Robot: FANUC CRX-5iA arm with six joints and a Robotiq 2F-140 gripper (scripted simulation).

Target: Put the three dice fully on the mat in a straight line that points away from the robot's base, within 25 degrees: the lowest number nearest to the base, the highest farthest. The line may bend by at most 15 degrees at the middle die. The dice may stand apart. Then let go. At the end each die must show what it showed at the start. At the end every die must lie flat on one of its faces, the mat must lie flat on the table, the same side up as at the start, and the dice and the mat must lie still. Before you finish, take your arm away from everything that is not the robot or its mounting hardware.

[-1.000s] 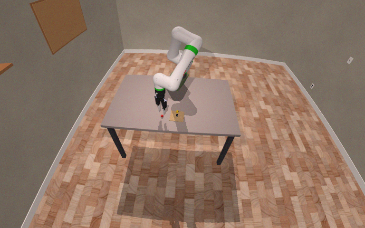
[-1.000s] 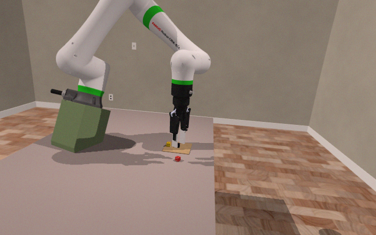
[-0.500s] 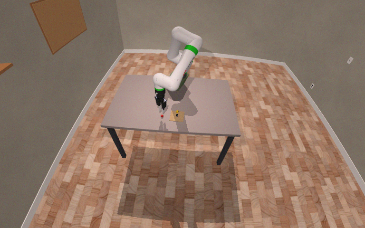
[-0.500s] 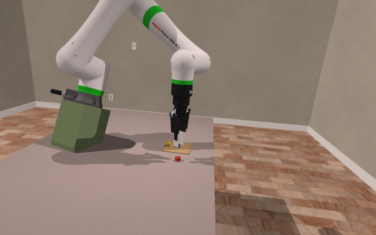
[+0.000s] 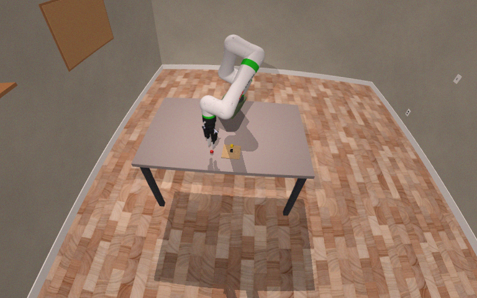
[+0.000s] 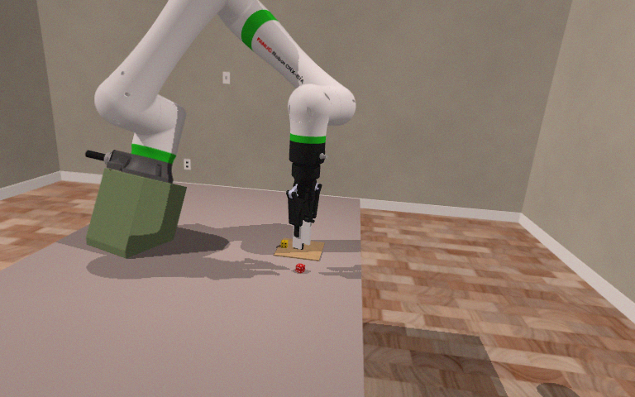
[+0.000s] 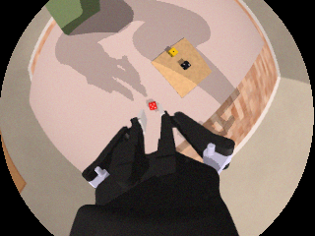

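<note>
My hand is 100 mm above the red die. The rest, counted from my hand: yellow die: 150 mm to the left, 100 mm below, 70 mm behind; tan mat: 150 mm to the left, 110 mm below, 20 mm behind; black die: 150 mm to the left, 100 mm below, 20 mm behind.
</note>
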